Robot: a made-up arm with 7 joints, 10 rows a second.
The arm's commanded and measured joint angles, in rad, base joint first. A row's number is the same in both.
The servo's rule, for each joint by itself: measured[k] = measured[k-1] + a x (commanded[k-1-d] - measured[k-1]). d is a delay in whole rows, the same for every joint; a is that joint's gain. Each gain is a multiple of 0.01, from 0.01 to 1. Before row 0 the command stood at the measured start. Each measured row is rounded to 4 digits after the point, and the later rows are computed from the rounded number. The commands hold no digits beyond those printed.
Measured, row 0:
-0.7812, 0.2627, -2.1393, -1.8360, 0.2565, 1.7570, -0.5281
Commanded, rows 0 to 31:
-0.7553, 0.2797, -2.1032, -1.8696, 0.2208, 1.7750, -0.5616
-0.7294, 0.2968, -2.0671, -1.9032, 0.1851, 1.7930, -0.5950
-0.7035, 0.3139, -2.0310, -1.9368, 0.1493, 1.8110, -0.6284
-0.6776, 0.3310, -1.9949, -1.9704, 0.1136, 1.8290, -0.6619
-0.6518, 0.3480, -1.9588, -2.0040, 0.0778, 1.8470, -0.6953
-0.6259, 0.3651, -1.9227, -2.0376, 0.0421, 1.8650, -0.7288
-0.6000, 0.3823, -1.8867, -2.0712, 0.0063, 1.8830, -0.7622
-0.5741, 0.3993, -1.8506, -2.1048, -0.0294, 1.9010, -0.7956
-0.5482, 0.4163, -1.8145, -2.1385, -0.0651, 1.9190, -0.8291
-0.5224, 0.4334, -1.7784, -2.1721, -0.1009, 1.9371, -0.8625
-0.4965, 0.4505, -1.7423, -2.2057, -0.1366, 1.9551, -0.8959
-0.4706, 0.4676, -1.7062, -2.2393, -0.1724, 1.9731, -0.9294
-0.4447, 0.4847, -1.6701, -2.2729, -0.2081, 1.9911, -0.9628
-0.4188, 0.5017, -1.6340, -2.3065, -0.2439, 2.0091, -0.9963
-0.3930, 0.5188, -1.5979, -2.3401, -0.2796, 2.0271, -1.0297
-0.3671, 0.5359, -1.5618, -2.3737, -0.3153, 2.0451, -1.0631
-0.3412, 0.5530, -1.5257, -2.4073, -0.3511, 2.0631, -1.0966
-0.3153, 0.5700, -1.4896, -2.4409, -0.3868, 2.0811, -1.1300
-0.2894, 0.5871, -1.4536, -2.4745, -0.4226, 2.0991, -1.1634
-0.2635, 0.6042, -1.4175, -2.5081, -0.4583, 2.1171, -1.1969
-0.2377, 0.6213, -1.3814, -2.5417, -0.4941, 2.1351, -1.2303
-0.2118, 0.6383, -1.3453, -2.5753, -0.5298, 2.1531, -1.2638
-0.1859, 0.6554, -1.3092, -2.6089, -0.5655, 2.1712, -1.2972
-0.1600, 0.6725, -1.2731, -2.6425, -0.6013, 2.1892, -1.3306
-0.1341, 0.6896, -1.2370, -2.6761, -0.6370, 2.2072, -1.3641
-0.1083, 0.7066, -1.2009, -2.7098, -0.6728, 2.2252, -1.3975
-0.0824, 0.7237, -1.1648, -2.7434, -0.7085, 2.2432, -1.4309
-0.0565, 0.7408, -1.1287, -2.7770, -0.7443, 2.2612, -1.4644
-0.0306, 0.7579, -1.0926, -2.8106, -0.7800, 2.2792, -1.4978
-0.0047, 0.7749, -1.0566, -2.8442, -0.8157, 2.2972, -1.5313
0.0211, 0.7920, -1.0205, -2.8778, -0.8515, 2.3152, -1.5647
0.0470, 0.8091, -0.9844, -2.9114, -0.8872, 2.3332, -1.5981
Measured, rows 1 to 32:
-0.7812, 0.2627, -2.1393, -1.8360, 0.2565, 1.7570, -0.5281
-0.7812, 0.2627, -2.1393, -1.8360, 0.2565, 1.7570, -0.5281
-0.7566, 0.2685, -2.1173, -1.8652, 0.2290, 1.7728, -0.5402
-0.7308, 0.2781, -2.0867, -1.8983, 0.1952, 1.7906, -0.5599
-0.7049, 0.2903, -2.0527, -1.9318, 0.1599, 1.8086, -0.5846
-0.6790, 0.3041, -2.0174, -1.9654, 0.1242, 1.8266, -0.6124
-0.6532, 0.3190, -1.9817, -1.9990, 0.0885, 1.8446, -0.6422
-0.6273, 0.3347, -1.9457, -2.0326, 0.0528, 1.8626, -0.6734
-0.6014, 0.3509, -1.9097, -2.0662, 0.0170, 1.8806, -0.7054
-0.5755, 0.3674, -1.8736, -2.0998, -0.0187, 1.8986, -0.7379
-0.5496, 0.3840, -1.8375, -2.1335, -0.0544, 1.9166, -0.7707
-0.5238, 0.4008, -1.8014, -2.1671, -0.0902, 1.9346, -0.8037
-0.4979, 0.4177, -1.7653, -2.2007, -0.1259, 1.9526, -0.8369
-0.4720, 0.4347, -1.7292, -2.2343, -0.1617, 1.9706, -0.8702
-0.4461, 0.4517, -1.6931, -2.2679, -0.1974, 1.9886, -0.9035
-0.4202, 0.4687, -1.6570, -2.3015, -0.2332, 2.0066, -0.9369
-0.3944, 0.4857, -1.6209, -2.3351, -0.2689, 2.0246, -0.9703
-0.3685, 0.5028, -1.5848, -2.3687, -0.3046, 2.0426, -1.0037
-0.3426, 0.5199, -1.5487, -2.4023, -0.3404, 2.0606, -1.0371
-0.3167, 0.5369, -1.5126, -2.4359, -0.3761, 2.0786, -1.0705
-0.2908, 0.5540, -1.4766, -2.4695, -0.4119, 2.0966, -1.1039
-0.2649, 0.5711, -1.4405, -2.5031, -0.4476, 2.1146, -1.1374
-0.2391, 0.5882, -1.4044, -2.5367, -0.4834, 2.1326, -1.1708
-0.2132, 0.6052, -1.3683, -2.5703, -0.5191, 2.1506, -1.2043
-0.1873, 0.6223, -1.3322, -2.6039, -0.5548, 2.1687, -1.2377
-0.1614, 0.6394, -1.2961, -2.6375, -0.5906, 2.1867, -1.2711
-0.1355, 0.6565, -1.2600, -2.6711, -0.6263, 2.2047, -1.3046
-0.1097, 0.6735, -1.2239, -2.7048, -0.6621, 2.2227, -1.3380
-0.0838, 0.6906, -1.1878, -2.7384, -0.6978, 2.2407, -1.3714
-0.0579, 0.7077, -1.1517, -2.7720, -0.7336, 2.2587, -1.4049
-0.0320, 0.7248, -1.1156, -2.8056, -0.7693, 2.2767, -1.4383
-0.0061, 0.7418, -1.0796, -2.8392, -0.8050, 2.2947, -1.4718
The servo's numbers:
d 2
a 0.95 0.34 0.61 0.87 0.77 0.88 0.36

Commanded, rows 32 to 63:
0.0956, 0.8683, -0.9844, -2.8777, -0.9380, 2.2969, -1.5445
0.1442, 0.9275, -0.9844, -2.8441, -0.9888, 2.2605, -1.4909
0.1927, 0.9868, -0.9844, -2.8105, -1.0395, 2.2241, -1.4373
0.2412, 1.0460, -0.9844, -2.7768, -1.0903, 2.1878, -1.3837
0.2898, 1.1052, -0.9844, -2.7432, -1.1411, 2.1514, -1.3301
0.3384, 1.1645, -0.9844, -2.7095, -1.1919, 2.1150, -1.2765
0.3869, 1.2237, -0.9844, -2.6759, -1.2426, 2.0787, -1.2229
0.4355, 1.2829, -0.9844, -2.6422, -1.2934, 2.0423, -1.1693
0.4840, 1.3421, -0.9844, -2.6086, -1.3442, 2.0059, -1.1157
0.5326, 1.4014, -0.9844, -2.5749, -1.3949, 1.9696, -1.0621
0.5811, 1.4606, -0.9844, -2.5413, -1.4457, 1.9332, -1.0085
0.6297, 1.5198, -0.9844, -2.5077, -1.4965, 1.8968, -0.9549
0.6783, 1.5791, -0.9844, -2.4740, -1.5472, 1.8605, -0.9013
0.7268, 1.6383, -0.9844, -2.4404, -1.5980, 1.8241, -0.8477
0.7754, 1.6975, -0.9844, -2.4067, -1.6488, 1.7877, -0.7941
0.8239, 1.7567, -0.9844, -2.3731, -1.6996, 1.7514, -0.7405
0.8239, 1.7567, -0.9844, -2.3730, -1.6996, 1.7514, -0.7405
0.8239, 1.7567, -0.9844, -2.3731, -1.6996, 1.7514, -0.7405
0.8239, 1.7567, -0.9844, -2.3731, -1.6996, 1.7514, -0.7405
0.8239, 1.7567, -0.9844, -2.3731, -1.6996, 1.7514, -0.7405
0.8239, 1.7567, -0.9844, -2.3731, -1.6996, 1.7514, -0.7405
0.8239, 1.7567, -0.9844, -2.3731, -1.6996, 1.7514, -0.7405
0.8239, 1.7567, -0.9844, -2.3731, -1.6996, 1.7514, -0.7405
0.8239, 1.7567, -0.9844, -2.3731, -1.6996, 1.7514, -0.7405
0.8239, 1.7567, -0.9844, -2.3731, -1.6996, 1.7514, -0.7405
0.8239, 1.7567, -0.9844, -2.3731, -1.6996, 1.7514, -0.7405
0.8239, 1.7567, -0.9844, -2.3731, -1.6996, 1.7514, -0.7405
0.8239, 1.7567, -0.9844, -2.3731, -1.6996, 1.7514, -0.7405
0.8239, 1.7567, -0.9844, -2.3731, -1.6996, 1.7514, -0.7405
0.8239, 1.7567, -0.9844, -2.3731, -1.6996, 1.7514, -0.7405
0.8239, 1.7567, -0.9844, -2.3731, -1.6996, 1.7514, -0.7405
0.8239, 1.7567, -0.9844, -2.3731, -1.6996, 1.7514, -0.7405
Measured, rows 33 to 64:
0.0197, 0.7589, -1.0435, -2.8728, -0.8408, 2.3127, -1.5052
0.0456, 0.7760, -1.0074, -2.9064, -0.8765, 2.3307, -1.5386
0.0931, 0.8074, -0.9934, -2.8814, -0.9239, 2.3010, -1.5407
0.1416, 0.8482, -0.9879, -2.8489, -0.9739, 2.2654, -1.5228
0.1901, 0.8953, -0.9858, -2.8155, -1.0244, 2.2291, -1.4920
0.2386, 0.9465, -0.9849, -2.7818, -1.0751, 2.1928, -1.4530
0.2872, 1.0005, -0.9846, -2.7482, -1.1259, 2.1564, -1.4088
0.3358, 1.0563, -0.9845, -2.7145, -1.1767, 2.1200, -1.3612
0.3843, 1.1132, -0.9844, -2.6809, -1.2274, 2.0837, -1.3114
0.4329, 1.1709, -0.9844, -2.6472, -1.2782, 2.0473, -1.2602
0.4814, 1.2291, -0.9844, -2.6136, -1.3290, 2.0109, -1.2082
0.5300, 1.2877, -0.9844, -2.5799, -1.3797, 1.9746, -1.1556
0.5785, 1.3465, -0.9844, -2.5463, -1.4305, 1.9382, -1.1026
0.6271, 1.4054, -0.9844, -2.5127, -1.4813, 1.9018, -1.0494
0.6757, 1.4645, -0.9844, -2.4790, -1.5320, 1.8655, -0.9961
0.7242, 1.5236, -0.9844, -2.4454, -1.5828, 1.8291, -0.9427
0.7728, 1.5827, -0.9844, -2.4117, -1.6336, 1.7927, -0.8892
0.8213, 1.6419, -0.9844, -2.3781, -1.6844, 1.7564, -0.8357
0.8238, 1.6809, -0.9844, -2.3737, -1.6961, 1.7520, -0.8014
0.8239, 1.7067, -0.9844, -2.3732, -1.6988, 1.7515, -0.7795
0.8239, 1.7237, -0.9844, -2.3731, -1.6994, 1.7514, -0.7655
0.8239, 1.7349, -0.9844, -2.3731, -1.6996, 1.7514, -0.7565
0.8239, 1.7423, -0.9844, -2.3731, -1.6996, 1.7514, -0.7507
0.8239, 1.7472, -0.9844, -2.3731, -1.6996, 1.7514, -0.7470
0.8239, 1.7504, -0.9844, -2.3731, -1.6996, 1.7514, -0.7447
0.8239, 1.7525, -0.9844, -2.3731, -1.6996, 1.7514, -0.7432
0.8239, 1.7539, -0.9844, -2.3731, -1.6996, 1.7514, -0.7422
0.8239, 1.7549, -0.9844, -2.3731, -1.6996, 1.7514, -0.7416
0.8239, 1.7555, -0.9844, -2.3731, -1.6996, 1.7514, -0.7412
0.8239, 1.7559, -0.9844, -2.3731, -1.6996, 1.7514, -0.7409
0.8239, 1.7562, -0.9844, -2.3731, -1.6996, 1.7514, -0.7408
0.8239, 1.7564, -0.9844, -2.3731, -1.6996, 1.7514, -0.7407

